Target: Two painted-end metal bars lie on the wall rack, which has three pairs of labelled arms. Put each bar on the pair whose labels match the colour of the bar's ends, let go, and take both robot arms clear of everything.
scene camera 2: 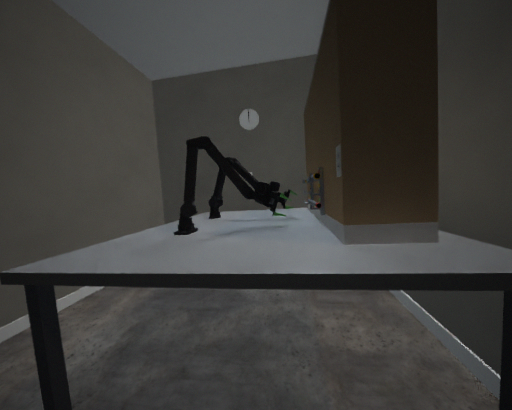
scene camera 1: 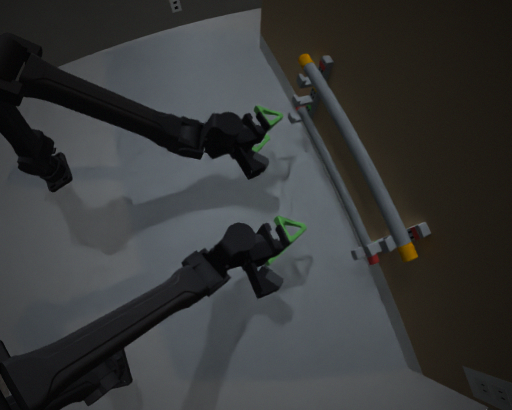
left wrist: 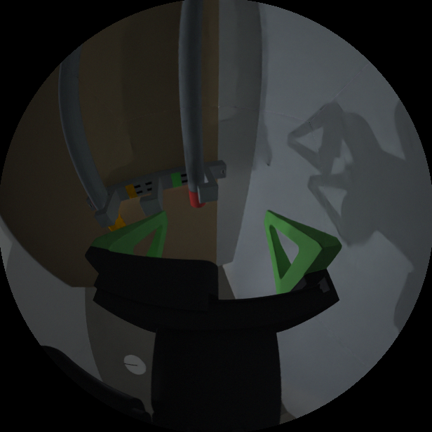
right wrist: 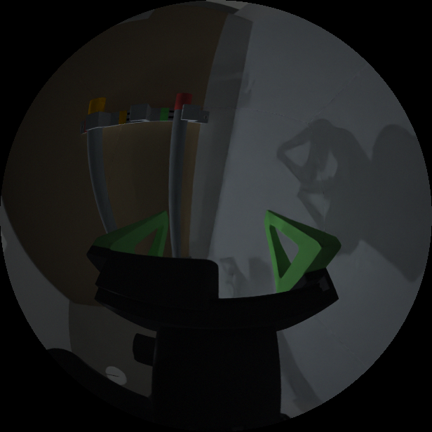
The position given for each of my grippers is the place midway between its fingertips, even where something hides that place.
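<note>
My left gripper [scene camera 1: 275, 126] is visible, and again as my left gripper [left wrist: 215, 215]. My right gripper [scene camera 1: 296, 235] is visible as well, and again as my right gripper [right wrist: 216, 215]. An orange-ended bar [scene camera 1: 405, 247] is present. A brown wall [scene camera 2: 374, 91] appears too, the same brown wall [left wrist: 129, 98] being visible from my left wrist.
</note>
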